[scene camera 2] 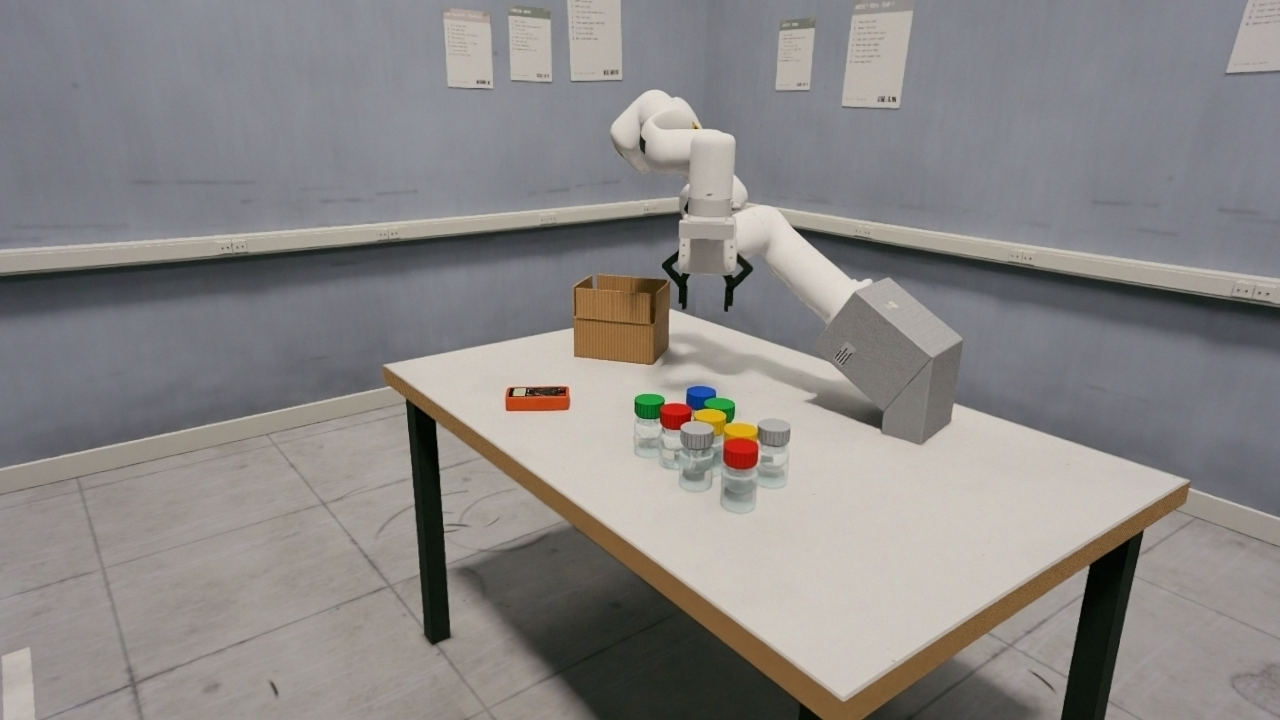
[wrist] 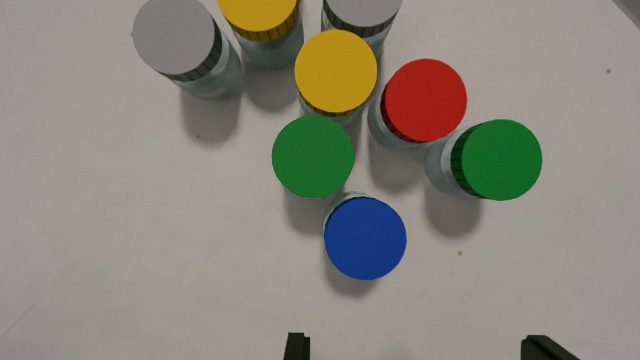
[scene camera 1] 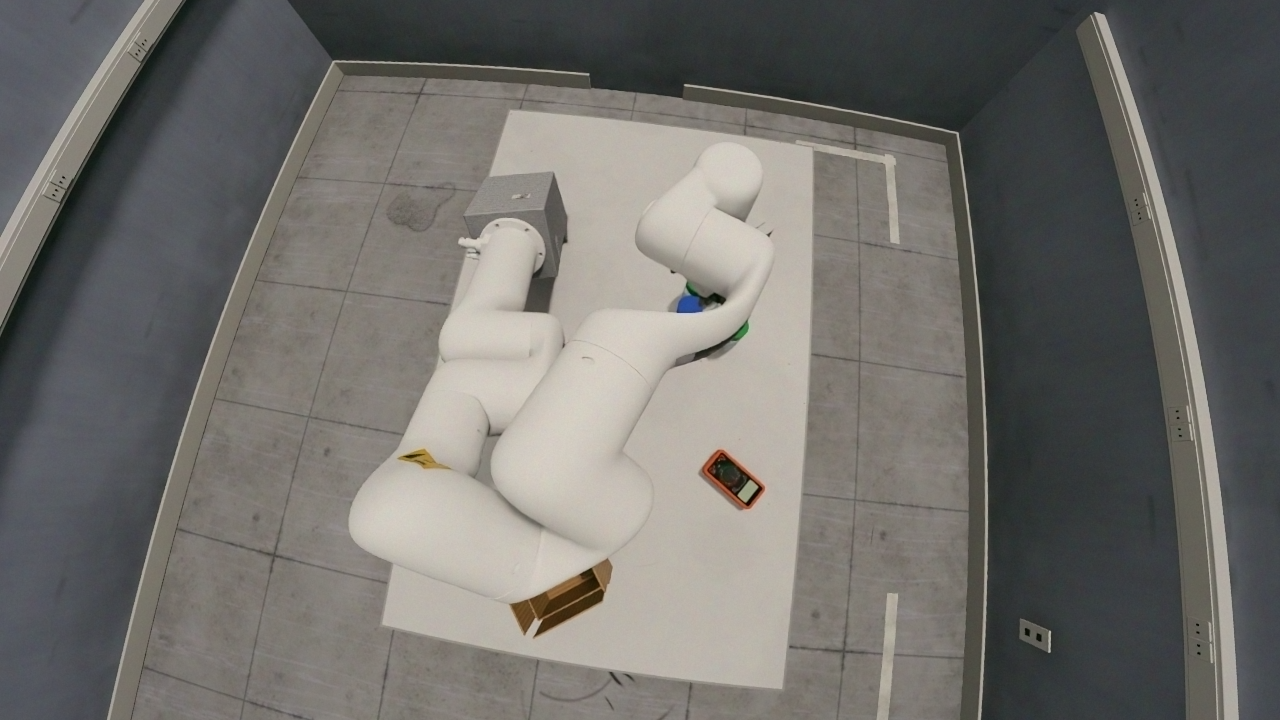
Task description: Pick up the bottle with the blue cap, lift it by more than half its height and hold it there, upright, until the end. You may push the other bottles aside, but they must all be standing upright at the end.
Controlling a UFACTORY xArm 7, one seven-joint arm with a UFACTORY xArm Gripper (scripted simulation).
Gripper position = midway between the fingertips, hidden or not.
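The scene shows the gripper (scene camera 2: 705,309) along with a green-capped bottle (wrist: 312,156). A cardboard box (scene camera 2: 626,319), (scene camera 1: 596,579) is there too, though in the wrist view the box is out of frame. A red-capped bottle (scene camera 2: 672,416) is also part of the scene.
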